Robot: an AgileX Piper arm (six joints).
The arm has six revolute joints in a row. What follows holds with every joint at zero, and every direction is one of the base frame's. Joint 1 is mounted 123.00 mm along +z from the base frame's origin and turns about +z. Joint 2 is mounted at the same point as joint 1 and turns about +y. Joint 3 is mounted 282.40 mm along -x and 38.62 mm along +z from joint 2 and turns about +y. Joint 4 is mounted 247.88 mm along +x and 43.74 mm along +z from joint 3 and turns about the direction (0.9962, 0, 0.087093). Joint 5 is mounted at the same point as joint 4 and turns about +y. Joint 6 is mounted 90.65 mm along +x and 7.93 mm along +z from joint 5 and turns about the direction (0.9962, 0, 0.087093). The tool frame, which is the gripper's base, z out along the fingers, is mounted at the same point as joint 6; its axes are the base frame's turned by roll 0.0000, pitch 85.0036 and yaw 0.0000 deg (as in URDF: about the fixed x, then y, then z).
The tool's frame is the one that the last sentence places.
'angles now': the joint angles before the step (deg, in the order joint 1, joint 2, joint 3, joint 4, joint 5, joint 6). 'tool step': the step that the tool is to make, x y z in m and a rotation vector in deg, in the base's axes. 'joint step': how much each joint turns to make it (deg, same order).
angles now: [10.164, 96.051, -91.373, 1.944, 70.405, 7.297]
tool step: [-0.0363, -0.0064, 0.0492, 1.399, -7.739, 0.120]
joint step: [0.003, -8.565, -0.005, 0.053, 0.709, -0.097]
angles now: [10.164, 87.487, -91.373, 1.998, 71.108, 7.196]
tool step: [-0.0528, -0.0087, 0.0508, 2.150, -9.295, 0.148]
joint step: [-0.002, -10.377, 0.114, 0.498, 0.735, -0.002]
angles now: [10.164, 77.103, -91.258, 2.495, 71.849, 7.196]
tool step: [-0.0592, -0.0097, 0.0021, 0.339, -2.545, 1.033]
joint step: [0.008, -11.878, 9.135, 0.573, 0.227, -1.042]
